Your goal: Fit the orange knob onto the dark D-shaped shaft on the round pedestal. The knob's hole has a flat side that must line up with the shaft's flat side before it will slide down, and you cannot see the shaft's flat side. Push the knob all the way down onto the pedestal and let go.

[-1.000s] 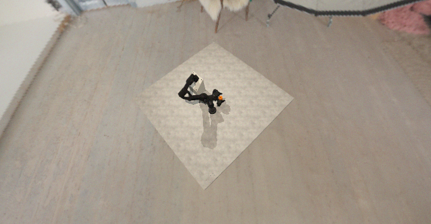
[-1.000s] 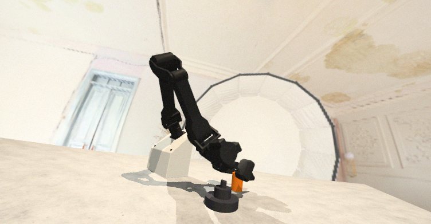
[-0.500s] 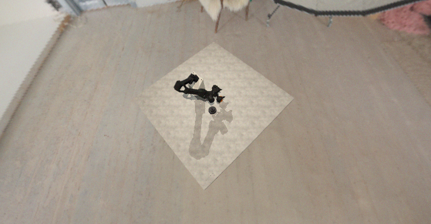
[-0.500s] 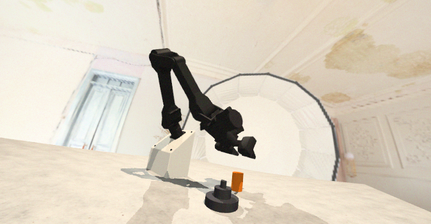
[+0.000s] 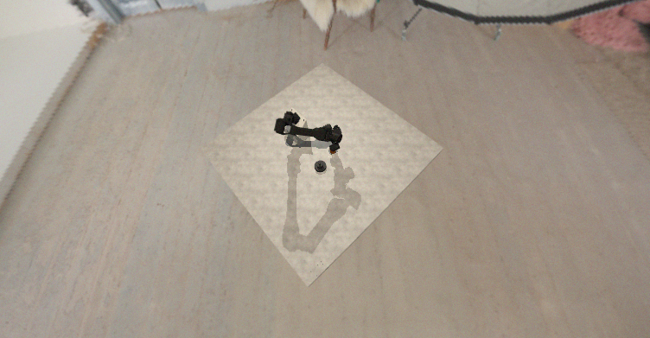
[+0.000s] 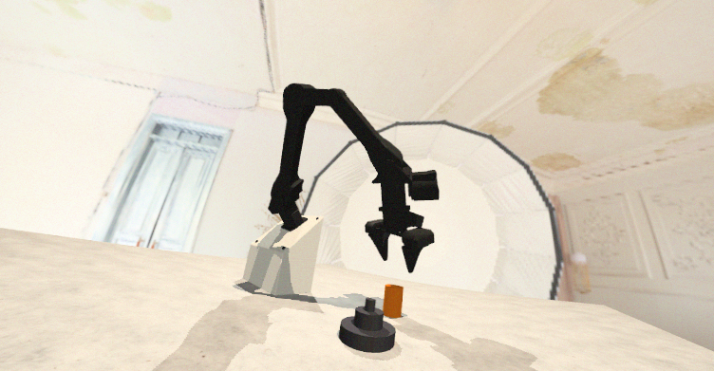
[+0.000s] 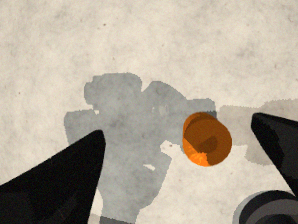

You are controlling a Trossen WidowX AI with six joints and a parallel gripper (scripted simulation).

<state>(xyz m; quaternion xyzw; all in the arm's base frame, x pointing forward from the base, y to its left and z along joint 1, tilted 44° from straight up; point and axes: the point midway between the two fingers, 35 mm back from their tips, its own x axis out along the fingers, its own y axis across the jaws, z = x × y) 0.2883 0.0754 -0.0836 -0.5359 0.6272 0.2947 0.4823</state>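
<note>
Right now my gripper tip is 7 cm above the orange knob, 3 cm to the left of it and 1 cm short of it. Round my gripper tip: dark round pedestal: 17 cm to the right, 7 cm below, 6 cm ahead.
</note>
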